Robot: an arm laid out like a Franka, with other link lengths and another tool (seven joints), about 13 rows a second.
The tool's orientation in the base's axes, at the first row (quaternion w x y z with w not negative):
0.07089, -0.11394, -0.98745, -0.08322
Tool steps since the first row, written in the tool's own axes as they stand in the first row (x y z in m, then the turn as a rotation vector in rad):
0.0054, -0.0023, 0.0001, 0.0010, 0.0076, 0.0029
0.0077, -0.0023, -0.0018, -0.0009, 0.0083, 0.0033
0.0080, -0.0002, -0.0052, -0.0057, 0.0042, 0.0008
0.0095, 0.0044, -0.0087, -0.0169, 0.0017, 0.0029
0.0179, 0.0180, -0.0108, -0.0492, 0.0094, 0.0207
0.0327, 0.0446, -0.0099, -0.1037, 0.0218, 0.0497
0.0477, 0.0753, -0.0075, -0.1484, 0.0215, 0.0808
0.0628, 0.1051, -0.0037, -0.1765, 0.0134, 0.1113
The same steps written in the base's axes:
-0.0058, -0.0010, 0.0004, 0.0005, 0.0080, -0.0015
-0.0077, -0.0009, 0.0026, 0.0024, 0.0084, -0.0021
-0.0071, 0.0006, 0.0063, 0.0064, 0.0030, -0.0011
-0.0071, 0.0047, 0.0107, 0.0163, -0.0014, -0.0053
-0.0117, 0.0192, 0.0161, 0.0471, 0.0023, -0.0266
-0.0198, 0.0480, 0.0215, 0.0991, 0.0078, -0.0618
-0.0272, 0.0811, 0.0261, 0.1384, 0.0036, -0.0993
-0.0352, 0.1136, 0.0292, 0.1598, -0.0047, -0.1347

